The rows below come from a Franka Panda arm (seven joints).
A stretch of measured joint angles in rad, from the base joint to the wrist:
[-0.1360, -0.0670, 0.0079, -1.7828, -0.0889, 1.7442, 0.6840]
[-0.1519, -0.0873, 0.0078, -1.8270, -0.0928, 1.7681, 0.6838]
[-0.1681, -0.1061, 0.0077, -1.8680, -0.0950, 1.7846, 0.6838]
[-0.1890, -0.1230, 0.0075, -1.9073, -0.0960, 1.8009, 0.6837]
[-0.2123, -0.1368, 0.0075, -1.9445, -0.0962, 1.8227, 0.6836]
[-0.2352, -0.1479, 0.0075, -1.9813, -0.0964, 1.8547, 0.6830]
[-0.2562, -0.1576, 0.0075, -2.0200, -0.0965, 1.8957, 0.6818]
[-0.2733, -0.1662, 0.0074, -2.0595, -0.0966, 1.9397, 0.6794]
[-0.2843, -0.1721, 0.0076, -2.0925, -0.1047, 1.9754, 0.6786]
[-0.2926, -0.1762, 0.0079, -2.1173, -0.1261, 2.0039, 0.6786]
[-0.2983, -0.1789, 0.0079, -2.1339, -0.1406, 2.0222, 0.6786]
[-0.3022, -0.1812, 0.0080, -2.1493, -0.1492, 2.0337, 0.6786]
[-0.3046, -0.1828, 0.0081, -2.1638, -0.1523, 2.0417, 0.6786]
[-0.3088, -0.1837, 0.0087, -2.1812, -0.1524, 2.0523, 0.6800]
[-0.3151, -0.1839, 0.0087, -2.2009, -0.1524, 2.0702, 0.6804]
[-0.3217, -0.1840, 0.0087, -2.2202, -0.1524, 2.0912, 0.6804]
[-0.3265, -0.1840, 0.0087, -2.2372, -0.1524, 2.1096, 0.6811]
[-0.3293, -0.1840, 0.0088, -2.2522, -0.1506, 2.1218, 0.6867]
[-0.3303, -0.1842, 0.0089, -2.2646, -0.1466, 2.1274, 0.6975]
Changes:
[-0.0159, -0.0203, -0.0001, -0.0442, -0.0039, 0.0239, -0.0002]
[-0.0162, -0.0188, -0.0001, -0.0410, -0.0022, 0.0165, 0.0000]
[-0.0209, -0.0169, -0.0002, -0.0393, -0.0010, 0.0163, -0.0001]
[-0.0233, -0.0138, 0.0000, -0.0372, -0.0002, 0.0218, -0.0001]
[-0.0229, -0.0111, 0.0000, -0.0368, -0.0002, 0.0320, -0.0006]
[-0.0210, -0.0097, 0.0000, -0.0387, -0.0001, 0.0410, -0.0012]
[-0.0171, -0.0086, -0.0001, -0.0395, -0.0001, 0.0440, -0.0024]
[-0.0110, -0.0059, 0.0002, -0.0330, -0.0081, 0.0357, -0.0008]
[-0.0083, -0.0041, 0.0003, -0.0248, -0.0214, 0.0285, 0.0000]
[-0.0057, -0.0027, 0.0000, -0.0166, -0.0145, 0.0183, 0.0000]
[-0.0039, -0.0023, 0.0001, -0.0154, -0.0086, 0.0115, 0.0000]
[-0.0024, -0.0016, 0.0001, -0.0145, -0.0031, 0.0080, 0.0000]
[-0.0042, -0.0009, 0.0006, -0.0174, -0.0001, 0.0106, 0.0014]
[-0.0063, -0.0002, 0.0000, -0.0197, 0.0000, 0.0179, 0.0004]
[-0.0066, -0.0001, 0.0000, -0.0193, 0.0000, 0.0210, 0.0000]
[-0.0048, 0.0000, 0.0000, -0.0170, 0.0000, 0.0184, 0.0007]
[-0.0028, 0.0000, 0.0001, -0.0150, 0.0018, 0.0122, 0.0056]
[-0.0010, -0.0002, 0.0001, -0.0124, 0.0040, 0.0056, 0.0108]

